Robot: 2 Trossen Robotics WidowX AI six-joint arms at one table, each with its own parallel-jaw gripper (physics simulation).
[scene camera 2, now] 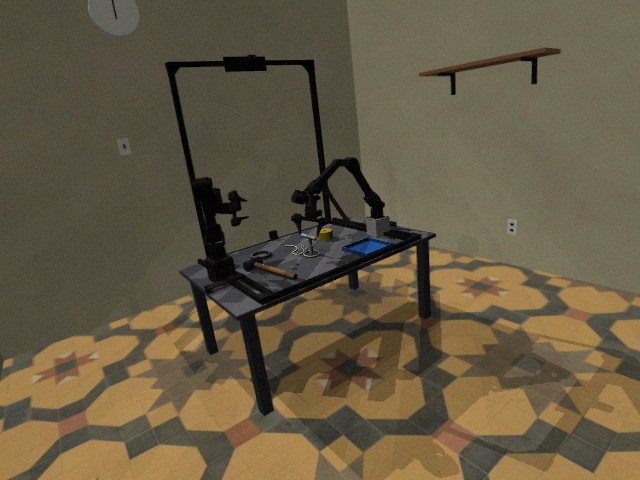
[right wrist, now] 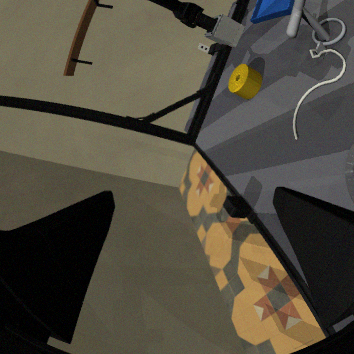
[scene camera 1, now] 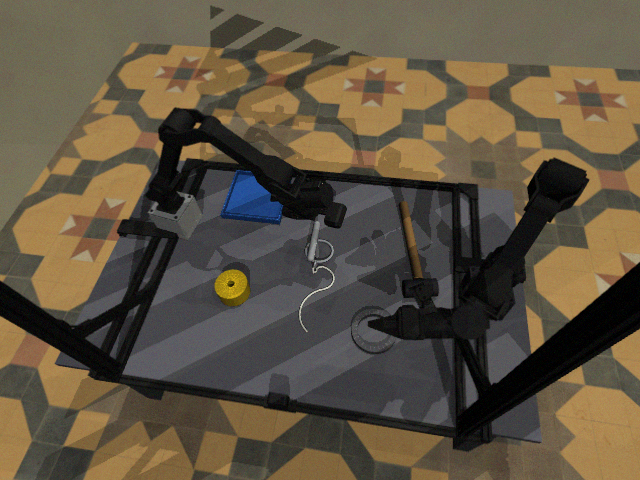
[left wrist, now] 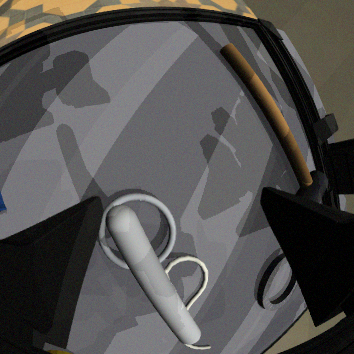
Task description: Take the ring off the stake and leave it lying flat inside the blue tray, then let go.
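The light grey stake stands upright with a thick crossbar on top. A thin grey ring lies low around its foot, on the table. The blue tray is flat on the table, partly hidden by the left arm in scene camera 1. My left gripper is open and empty, pointing down above the stake, with the crossbar seen between and below its fingers. My right gripper is open and empty, raised at the other side.
A white cord curls beside the ring. A yellow cylinder, a hammer and a dark flat ring lie around. A black frame edges the table.
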